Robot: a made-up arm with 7 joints. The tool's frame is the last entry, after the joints.
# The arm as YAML. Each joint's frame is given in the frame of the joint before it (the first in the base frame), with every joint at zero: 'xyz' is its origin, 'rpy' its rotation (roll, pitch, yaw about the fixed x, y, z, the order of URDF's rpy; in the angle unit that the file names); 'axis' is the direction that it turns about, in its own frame. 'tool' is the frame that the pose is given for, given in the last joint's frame.
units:
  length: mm
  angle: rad
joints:
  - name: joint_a
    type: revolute
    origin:
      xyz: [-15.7, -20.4, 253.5]
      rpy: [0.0, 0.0, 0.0]
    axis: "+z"
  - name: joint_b
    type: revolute
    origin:
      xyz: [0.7, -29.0, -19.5]
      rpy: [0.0, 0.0, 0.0]
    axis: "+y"
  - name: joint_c
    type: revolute
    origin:
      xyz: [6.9, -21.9, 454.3]
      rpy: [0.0, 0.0, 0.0]
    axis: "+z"
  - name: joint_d
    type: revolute
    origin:
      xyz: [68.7, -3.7, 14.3]
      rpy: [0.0, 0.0, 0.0]
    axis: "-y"
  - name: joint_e
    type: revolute
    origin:
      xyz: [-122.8, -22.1, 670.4]
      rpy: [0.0, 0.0, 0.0]
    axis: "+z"
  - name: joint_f
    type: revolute
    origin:
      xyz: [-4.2, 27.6, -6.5]
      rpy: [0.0, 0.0, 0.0]
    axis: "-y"
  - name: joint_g
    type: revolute
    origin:
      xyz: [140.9, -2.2, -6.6]
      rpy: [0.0, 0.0, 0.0]
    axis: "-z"
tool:
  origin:
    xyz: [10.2, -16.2, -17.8]
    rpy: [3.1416, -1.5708, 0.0]
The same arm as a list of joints. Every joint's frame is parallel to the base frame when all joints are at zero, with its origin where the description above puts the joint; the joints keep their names.
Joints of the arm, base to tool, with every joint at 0 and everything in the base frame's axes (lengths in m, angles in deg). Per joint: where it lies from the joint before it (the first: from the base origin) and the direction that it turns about. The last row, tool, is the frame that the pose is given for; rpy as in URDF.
joint_a: xyz -0.0157 -0.0204 0.2535 axis +z
joint_b: xyz 0.0007 -0.029 -0.0195 axis +y
joint_c: xyz 0.0069 -0.0219 0.4543 axis +z
joint_d: xyz 0.0687 -0.0037 0.0143 axis -y
joint_e: xyz -0.1228 -0.0221 0.6704 axis +z
joint_f: xyz -0.0042 0.0276 -0.0065 axis -y
joint_g: xyz 0.1409 -0.0022 -0.0066 axis -z
tool: xyz 0.0102 -0.0162 -0.0178 rpy -180 -90 0

